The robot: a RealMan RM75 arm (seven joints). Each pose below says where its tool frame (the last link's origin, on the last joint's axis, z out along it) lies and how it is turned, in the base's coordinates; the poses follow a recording.
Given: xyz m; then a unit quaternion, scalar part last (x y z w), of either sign.
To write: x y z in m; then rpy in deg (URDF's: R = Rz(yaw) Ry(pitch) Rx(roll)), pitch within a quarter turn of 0, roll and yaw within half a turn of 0. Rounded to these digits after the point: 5 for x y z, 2 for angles.
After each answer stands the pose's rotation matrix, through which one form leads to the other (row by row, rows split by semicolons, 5 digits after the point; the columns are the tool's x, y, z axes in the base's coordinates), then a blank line. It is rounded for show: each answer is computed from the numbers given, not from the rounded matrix.
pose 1, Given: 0.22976, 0.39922, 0.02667, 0.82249, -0.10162, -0.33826, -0.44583
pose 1, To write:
0.22976, 0.39922, 0.02667, -119.34, 40.32, 10.16
0.75051 -0.46878 -0.46582; 0.13445 -0.58182 0.80213; -0.64704 -0.66463 -0.37363

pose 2, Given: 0.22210, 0.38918, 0.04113, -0.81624, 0.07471, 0.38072, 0.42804
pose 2, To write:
0.22210, 0.38918, 0.04113, -118.16, 43.27, 16.27
0.69894 -0.44789 -0.55756; 0.20397 -0.62240 0.75566; -0.68548 -0.64188 -0.34366

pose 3, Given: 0.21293, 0.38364, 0.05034, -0.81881, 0.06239, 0.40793, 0.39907
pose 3, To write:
0.21293, 0.38364, 0.05034, -120.05, 45.88, 18.72
0.65940 -0.42775 -0.61823; 0.22341 -0.67370 0.70442; -0.71783 -0.60262 -0.34868

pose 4, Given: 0.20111, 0.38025, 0.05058, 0.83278, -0.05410, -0.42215, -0.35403
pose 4, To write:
0.20111, 0.38025, 0.05058, -125.84, 47.85, 18.13
0.63772 -0.38902 -0.66481; 0.20880 -0.74347 0.63534; -0.74142 -0.54398 -0.39290

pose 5, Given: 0.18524, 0.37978, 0.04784, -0.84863, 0.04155, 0.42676, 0.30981
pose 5, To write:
0.18524, 0.37978, 0.04784, -132.15, 48.60, 17.05
0.63230 -0.33495 -0.69857; 0.19391 -0.80458 0.56129; -0.75006 -0.49036 -0.44379

